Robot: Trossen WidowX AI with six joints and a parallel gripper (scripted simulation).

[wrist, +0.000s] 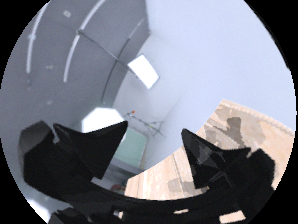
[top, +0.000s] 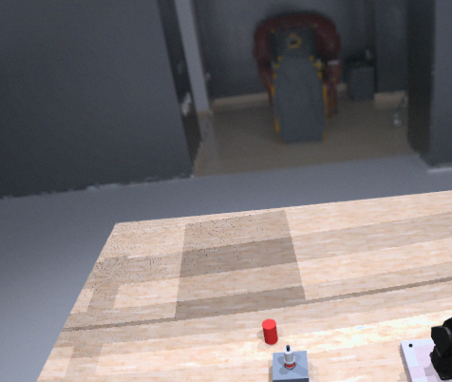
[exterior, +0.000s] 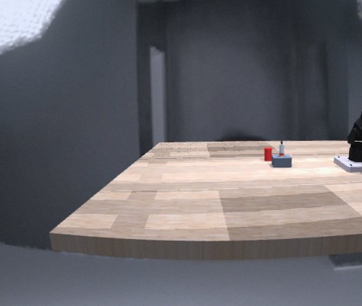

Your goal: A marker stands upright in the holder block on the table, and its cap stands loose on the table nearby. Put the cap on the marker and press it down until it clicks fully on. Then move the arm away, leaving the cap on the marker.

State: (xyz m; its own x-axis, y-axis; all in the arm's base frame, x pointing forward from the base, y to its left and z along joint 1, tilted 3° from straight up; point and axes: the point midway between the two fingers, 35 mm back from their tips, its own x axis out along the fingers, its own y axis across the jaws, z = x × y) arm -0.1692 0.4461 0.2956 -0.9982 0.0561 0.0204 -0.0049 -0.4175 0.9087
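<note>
Right now my gripper tip is 59 cm to the left of the red cap, 55 cm short of it and 28 cm above it. Round my gripper tip: holder block: 52 cm ahead, 49 cm to the right, 28 cm below.
</note>
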